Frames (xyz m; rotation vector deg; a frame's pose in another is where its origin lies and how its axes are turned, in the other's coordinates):
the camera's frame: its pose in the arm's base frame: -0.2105 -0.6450 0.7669 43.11 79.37 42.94
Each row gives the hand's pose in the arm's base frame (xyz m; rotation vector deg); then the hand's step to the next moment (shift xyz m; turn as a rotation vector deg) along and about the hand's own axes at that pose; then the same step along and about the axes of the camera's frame.
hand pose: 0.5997 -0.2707 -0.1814 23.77 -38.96 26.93
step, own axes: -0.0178 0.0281 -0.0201 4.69 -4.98 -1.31
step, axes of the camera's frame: 0.0340 -0.0004 -0.0188 -2.14 -0.34 6.62
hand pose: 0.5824 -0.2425 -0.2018 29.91 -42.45 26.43
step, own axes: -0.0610 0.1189 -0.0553 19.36 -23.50 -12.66
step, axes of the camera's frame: 0.1151 0.0276 -0.0831 -3.92 -4.77 32.39
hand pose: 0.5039 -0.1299 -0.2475 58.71 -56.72 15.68
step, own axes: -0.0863 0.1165 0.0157 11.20 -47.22 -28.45
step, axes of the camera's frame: 0.0502 0.0438 -0.1297 11.63 -22.71 50.13
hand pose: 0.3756 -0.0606 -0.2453 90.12 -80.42 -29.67
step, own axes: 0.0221 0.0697 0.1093 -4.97 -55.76 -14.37
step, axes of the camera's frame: -0.0562 -0.0174 -0.1176 28.99 -32.20 38.25
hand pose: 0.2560 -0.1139 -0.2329 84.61 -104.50 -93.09
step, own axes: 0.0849 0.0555 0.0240 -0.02 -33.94 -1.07
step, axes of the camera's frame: -0.0599 -0.0292 -0.0801 20.99 -21.40 15.96
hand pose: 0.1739 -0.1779 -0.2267 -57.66 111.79 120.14
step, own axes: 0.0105 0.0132 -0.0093 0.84 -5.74 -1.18
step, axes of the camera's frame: -0.0159 -0.0029 -0.0105 2.76 -4.63 2.45
